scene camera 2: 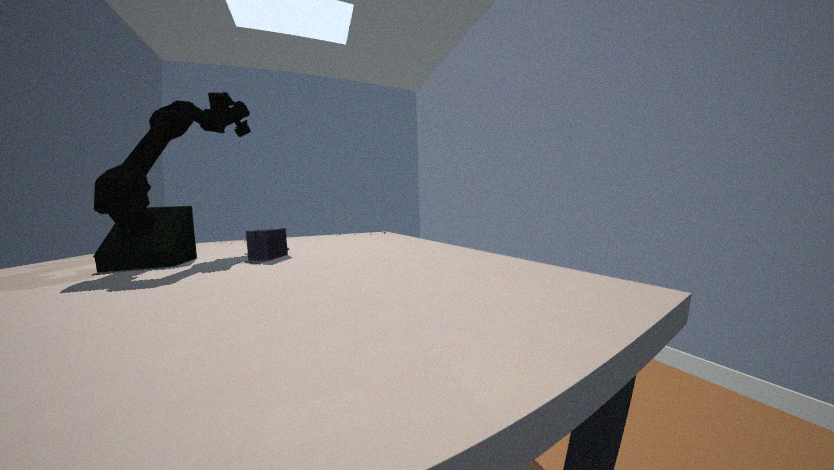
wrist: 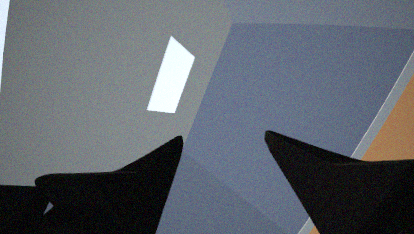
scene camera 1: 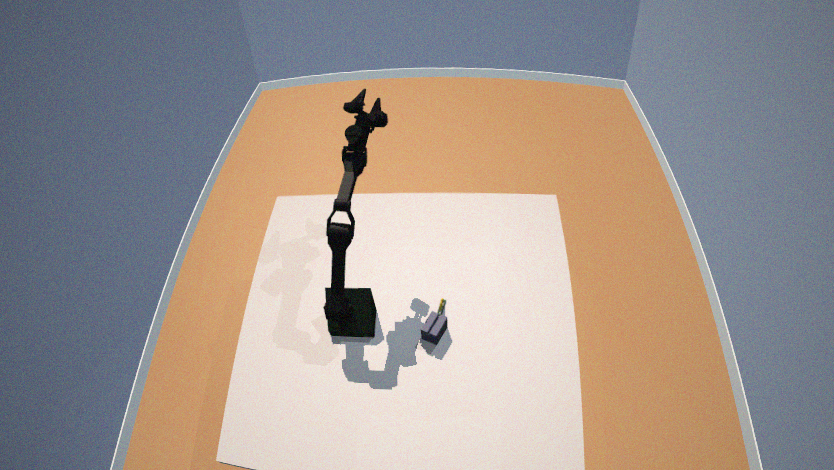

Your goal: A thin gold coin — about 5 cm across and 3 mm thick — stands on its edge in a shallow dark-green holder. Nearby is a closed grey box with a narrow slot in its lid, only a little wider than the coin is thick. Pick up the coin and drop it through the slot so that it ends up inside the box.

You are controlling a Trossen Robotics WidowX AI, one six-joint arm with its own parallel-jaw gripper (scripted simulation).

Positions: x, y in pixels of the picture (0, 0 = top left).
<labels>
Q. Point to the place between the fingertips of my gripper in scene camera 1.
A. At 371, 93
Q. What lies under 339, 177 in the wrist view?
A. My gripper.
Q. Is my gripper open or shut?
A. Open.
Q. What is my gripper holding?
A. Nothing.
</labels>
